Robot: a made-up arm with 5 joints.
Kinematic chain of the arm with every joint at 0, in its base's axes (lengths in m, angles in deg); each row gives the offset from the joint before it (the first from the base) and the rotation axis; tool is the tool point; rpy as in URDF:
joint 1: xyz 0 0 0.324 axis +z
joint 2: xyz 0 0 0 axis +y
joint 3: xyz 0.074 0 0.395 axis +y
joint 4: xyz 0.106 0 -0.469 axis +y
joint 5: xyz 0.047 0 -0.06 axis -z
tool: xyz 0 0 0 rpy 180 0 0
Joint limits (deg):
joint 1: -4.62..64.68
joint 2: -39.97..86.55
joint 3: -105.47..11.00
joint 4: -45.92..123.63
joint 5: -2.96..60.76
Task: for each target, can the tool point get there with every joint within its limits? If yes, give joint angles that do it. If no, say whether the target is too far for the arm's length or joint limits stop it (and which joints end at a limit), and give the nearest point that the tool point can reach.
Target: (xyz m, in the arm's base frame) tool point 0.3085 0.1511 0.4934
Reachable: yes | joints 26.10 -26.59 -33.63 102.50 30.20
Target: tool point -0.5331 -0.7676 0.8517
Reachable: no: too far | nearest point -0.0435 -0.0626 1.1702 | short by 0.916 m
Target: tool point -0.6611 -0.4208 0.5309
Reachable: no: joint limits stop it (at a limit: joint 2, joint 3) | nearest point -0.1267 -0.0807 0.2604 | short by 0.689 m
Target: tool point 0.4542 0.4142 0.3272
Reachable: yes | joints 42.36 24.47 -69.90 102.45 22.47
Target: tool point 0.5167 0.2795 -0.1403
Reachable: yes | joints 28.41 71.64 -82.00 47.96 52.76
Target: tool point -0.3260 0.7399 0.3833
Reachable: no: joint limits stop it (at a limit: joint 1) | nearest point 0.2264 0.4785 0.3833 | short by 0.611 m
